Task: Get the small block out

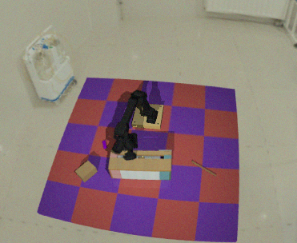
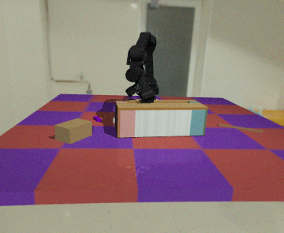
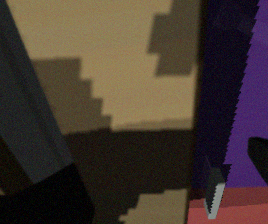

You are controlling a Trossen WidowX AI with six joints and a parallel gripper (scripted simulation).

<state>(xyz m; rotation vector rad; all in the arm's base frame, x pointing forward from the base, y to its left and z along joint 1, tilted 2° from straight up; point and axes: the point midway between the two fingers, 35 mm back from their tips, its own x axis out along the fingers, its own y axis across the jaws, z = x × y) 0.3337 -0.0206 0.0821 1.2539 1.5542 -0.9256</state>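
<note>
Right now the wooden box is 40 mm to the left of my gripper tip, 30 mm below it and 30 mm ahead of it. The rest, counted from my gripper tip: small purple block (260 mm to the right, 80 mm below, 70 mm behind); thin wooden stick (440 mm to the left, 90 mm below, 30 mm behind); small tan block (50 mm to the left, 40 mm ahead).
</note>
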